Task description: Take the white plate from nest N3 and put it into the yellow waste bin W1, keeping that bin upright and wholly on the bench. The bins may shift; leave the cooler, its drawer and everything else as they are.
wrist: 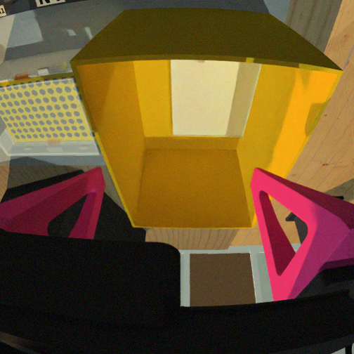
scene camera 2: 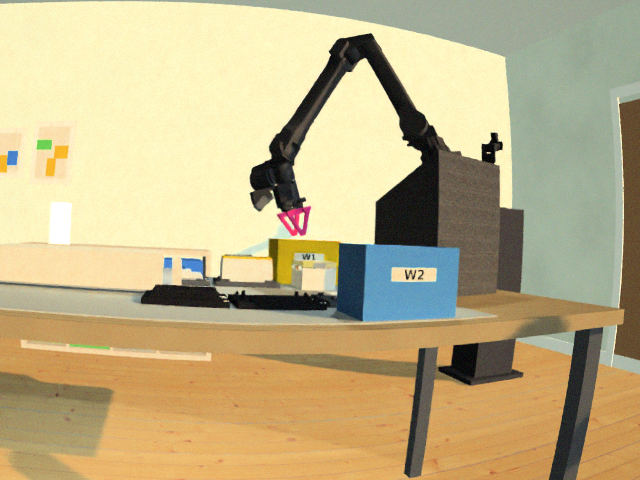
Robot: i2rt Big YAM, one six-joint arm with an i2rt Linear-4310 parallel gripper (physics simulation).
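Note:
The yellow waste bin W1 stands upright on the bench. In the wrist view a pale, flat-sided rectangular thing is inside it, upright against the label-side or far wall. It looks like the white plate on edge, but no wells show, so I cannot be sure. My gripper is wide open and empty above the bin, its pink fingertips apart on either side of the bin's near part. Nest N3 cannot be made out by its label.
The blue bin W2 stands near the bench's front edge. Black nests lie left of it. A rack with a yellow perforated top is beside W1. A pale box stands before W1. A long pale box is at left.

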